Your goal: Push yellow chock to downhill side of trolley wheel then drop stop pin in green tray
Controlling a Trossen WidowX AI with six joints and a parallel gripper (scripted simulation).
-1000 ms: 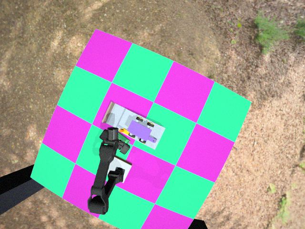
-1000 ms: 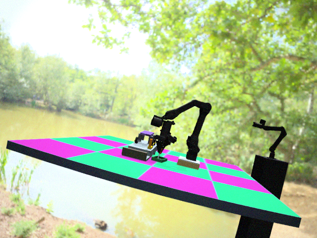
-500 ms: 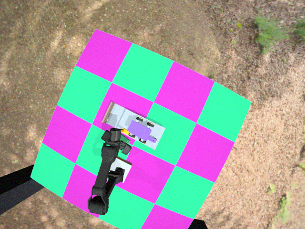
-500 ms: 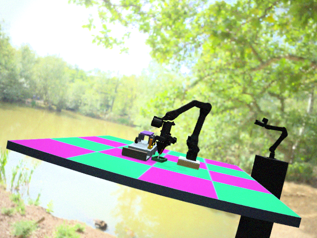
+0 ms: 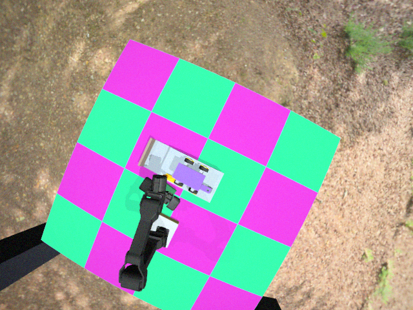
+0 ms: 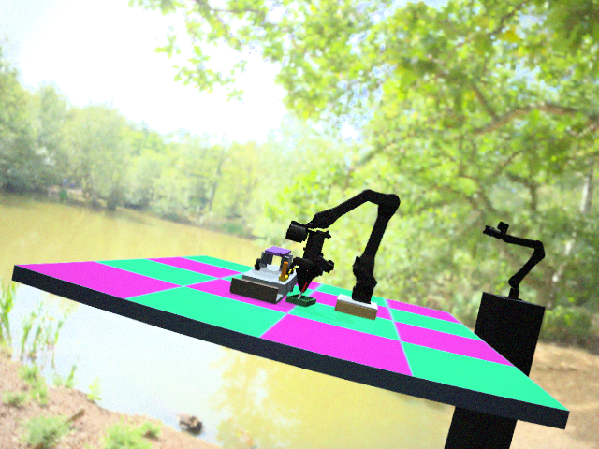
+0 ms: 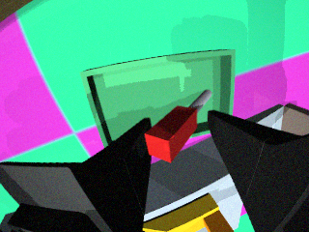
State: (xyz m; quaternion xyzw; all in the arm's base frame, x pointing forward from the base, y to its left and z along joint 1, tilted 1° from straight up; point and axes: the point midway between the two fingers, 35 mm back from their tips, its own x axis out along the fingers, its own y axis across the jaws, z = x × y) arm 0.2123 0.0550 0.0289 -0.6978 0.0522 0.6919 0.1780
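The red-headed stop pin lies 10 mm to the left of my gripper tip. Also, from my gripper tip: yellow chock 70 mm ahead, 40 mm above, 30 mm to the right; then grey ramp 110 mm to the right, 110 mm ahead; then green tray 50 mm below, 10 mm behind.
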